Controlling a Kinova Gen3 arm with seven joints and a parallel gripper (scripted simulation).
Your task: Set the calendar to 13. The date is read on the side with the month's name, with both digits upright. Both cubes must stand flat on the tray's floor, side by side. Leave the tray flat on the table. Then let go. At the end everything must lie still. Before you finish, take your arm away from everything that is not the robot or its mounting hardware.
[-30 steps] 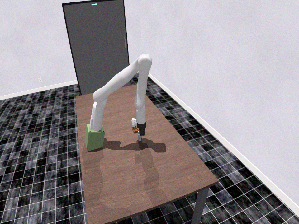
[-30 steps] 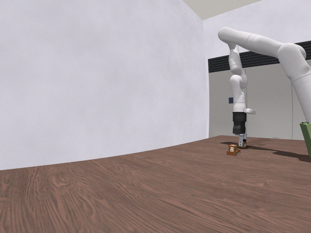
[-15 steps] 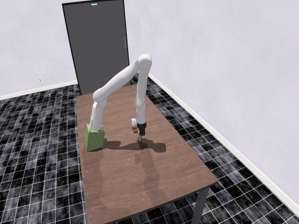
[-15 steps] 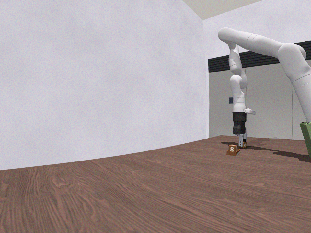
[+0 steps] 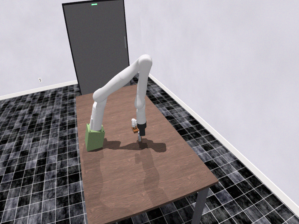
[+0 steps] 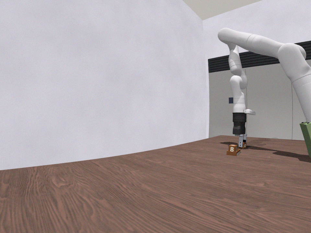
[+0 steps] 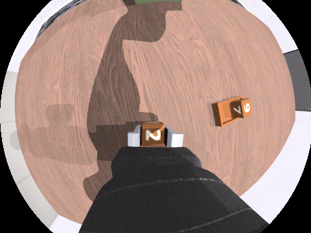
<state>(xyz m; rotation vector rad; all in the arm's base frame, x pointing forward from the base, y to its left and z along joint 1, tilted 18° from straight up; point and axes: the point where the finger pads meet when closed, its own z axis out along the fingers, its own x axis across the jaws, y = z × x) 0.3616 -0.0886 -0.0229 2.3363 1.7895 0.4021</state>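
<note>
Right now the brown number cube is 1 cm below my hand. Also, from my hand: calendar tray (16 cm to the left, 2 cm below).
</note>
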